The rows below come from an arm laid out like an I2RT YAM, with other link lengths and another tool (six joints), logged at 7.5 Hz.
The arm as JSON. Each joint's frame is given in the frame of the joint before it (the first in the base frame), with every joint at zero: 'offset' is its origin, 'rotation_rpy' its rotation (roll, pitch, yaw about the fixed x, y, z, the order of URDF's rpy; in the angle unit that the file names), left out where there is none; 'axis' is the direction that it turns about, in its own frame. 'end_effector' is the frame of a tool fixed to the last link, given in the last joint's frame.
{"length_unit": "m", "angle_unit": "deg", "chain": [
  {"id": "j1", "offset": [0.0, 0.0, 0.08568], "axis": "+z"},
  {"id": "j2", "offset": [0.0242, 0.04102, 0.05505], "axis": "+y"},
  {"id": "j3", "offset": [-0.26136, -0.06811, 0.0], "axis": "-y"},
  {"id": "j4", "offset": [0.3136, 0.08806, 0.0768], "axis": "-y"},
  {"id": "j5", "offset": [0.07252, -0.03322, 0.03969], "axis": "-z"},
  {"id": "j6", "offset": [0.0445, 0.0, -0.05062], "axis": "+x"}
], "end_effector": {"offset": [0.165, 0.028, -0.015], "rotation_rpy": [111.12, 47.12, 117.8]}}
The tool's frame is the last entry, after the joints.
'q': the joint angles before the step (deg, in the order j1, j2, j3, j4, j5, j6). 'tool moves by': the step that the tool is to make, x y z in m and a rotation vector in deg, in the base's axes. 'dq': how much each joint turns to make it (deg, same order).
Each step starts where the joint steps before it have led.
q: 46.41 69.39 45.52 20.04 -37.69 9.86
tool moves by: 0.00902 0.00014 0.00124 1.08 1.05 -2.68
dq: 0.02 -0.04 -0.83 2.06 2.61 2.05
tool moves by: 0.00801 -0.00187 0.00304 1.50 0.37 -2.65
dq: -0.02 -0.53 -1.22 2.44 2.59 1.66
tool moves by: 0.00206 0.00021 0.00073 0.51 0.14 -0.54
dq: 0.02 0.13 -0.24 0.93 0.55 0.54
